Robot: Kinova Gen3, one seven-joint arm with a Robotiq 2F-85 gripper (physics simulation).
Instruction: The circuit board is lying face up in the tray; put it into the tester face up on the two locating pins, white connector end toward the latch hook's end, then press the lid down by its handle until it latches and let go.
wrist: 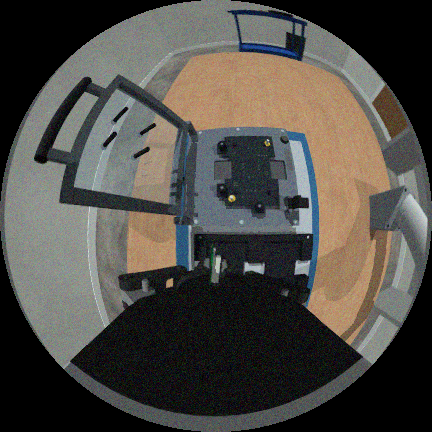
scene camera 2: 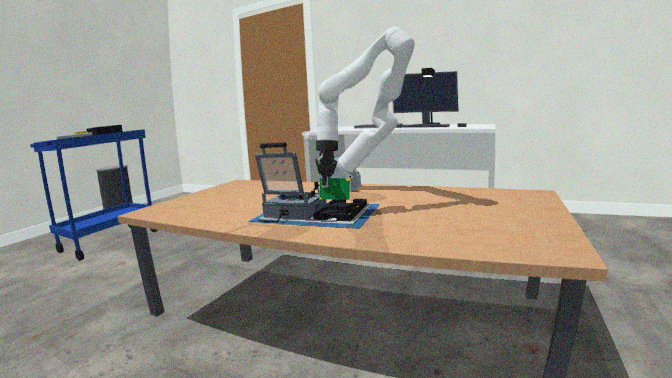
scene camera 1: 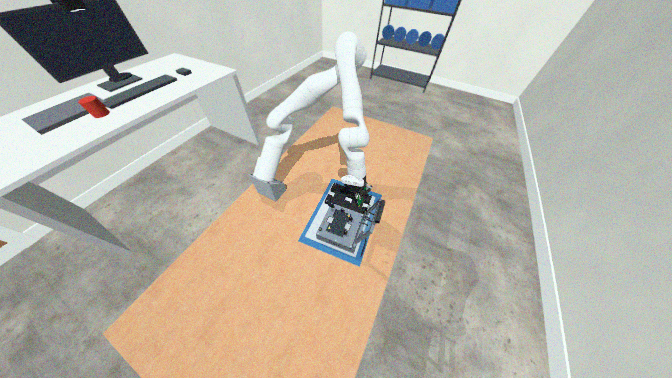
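Where they show: gripper, between the fingertips: (wrist: 214, 266) (scene camera 2: 326, 187) (scene camera 1: 358, 198); arm's base, origin of its link: (scene camera 2: 346, 165) (scene camera 1: 264, 178).
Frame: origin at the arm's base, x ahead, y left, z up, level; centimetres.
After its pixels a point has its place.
Observation:
The green circuit board (scene camera 1: 359, 199) (scene camera 2: 336, 189) {x 48.5, y 10.7, z -0.9 cm} (wrist: 213, 260) {x 47.1, y 5.4, z 1.8 cm} hangs on edge, its face upright, above the black tray (scene camera 2: 345, 213) {x 52.1, y 14.6, z -8.2 cm} (wrist: 280, 238) {x 37.5, y 4.3, z -8.4 cm}. My gripper (scene camera 2: 325, 182) {x 47.5, y 6.7, z -0.4 cm} is shut on the board near one edge. In the wrist view a white part shows beside the board; which end the connector is on cannot be told. The grey tester (scene camera 1: 326, 237) {x 39.9, y -15.4, z -5.2 cm} (scene camera 2: 286, 209) {x 53.5, y -6.2, z -7.1 cm} (wrist: 210, 212) {x 49.0, y -0.1, z -5.2 cm} stands beside the tray. Its lid (scene camera 2: 298, 172) {x 55.5, y 0.3, z 6.2 cm} (wrist: 125, 204) {x 54.4, y 0.0, z 6.4 cm} is open, with the black handle (scene camera 1: 380, 211) {x 57.4, y -7.8, z 16.4 cm} (scene camera 2: 273, 145) {x 58.1, y -6.7, z 15.6 cm} (wrist: 62, 117) raised. Two gold-coloured locating pins (wrist: 267, 143) {x 39.5, y -10.9, z -3.9 cm} (wrist: 231, 198) {x 45.7, y -1.9, z -3.8 cm} and the latch hook (wrist: 298, 202) {x 37.2, y -0.7, z -0.7 cm} show.
Tester and tray stand on a blue-edged mat (scene camera 1: 307, 235) {x 30.4, y -15.8, z -10.5 cm} (scene camera 2: 369, 216) {x 44.7, y 21.0, z -11.2 cm} (wrist: 314, 190) {x 28.3, y -4.9, z -10.9 cm} on the wooden table (scene camera 1: 240, 280) {x 13.4, y -43.3, z -11.1 cm} (scene camera 2: 450, 235) {x 61.5, y 48.9, z -11.2 cm} (wrist: 270, 85) {x 31.3, y -41.0, z -11.2 cm}. The arm's grey base (scene camera 1: 270, 189) {x 6.3, y -4.8, z -0.3 cm} (wrist: 385, 212) {x 7.3, y 0.5, z -4.3 cm} is beside them. A blue cart (scene camera 2: 90, 140) and a white desk (scene camera 1: 200, 75) stand farther off.

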